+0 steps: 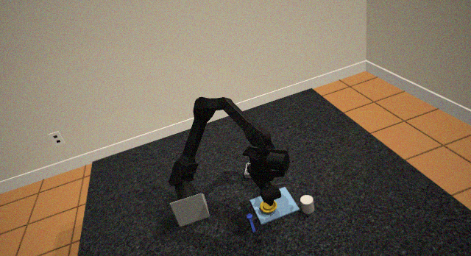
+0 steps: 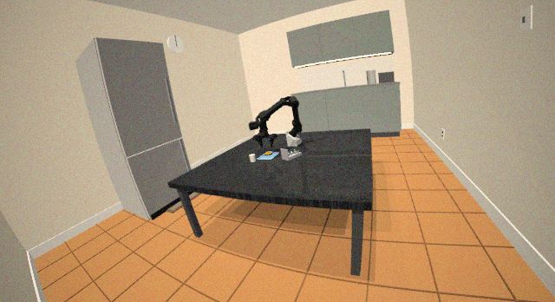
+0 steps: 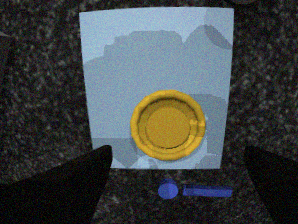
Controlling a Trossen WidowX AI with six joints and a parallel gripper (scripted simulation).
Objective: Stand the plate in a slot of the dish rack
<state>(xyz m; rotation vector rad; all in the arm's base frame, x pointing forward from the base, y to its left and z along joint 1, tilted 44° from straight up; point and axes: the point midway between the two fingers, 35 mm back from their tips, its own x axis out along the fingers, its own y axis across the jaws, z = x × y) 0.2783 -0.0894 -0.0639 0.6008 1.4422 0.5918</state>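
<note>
The yellow plate lies 5 cm below my gripper tip. Round my gripper tip: mat: 6 cm below, 2 cm ahead, 1 cm to the left; blue spoon: 8 cm behind, 6 cm below, 2 cm to the right; white cup: 13 cm ahead, 6 cm to the right, 4 cm below.
</note>
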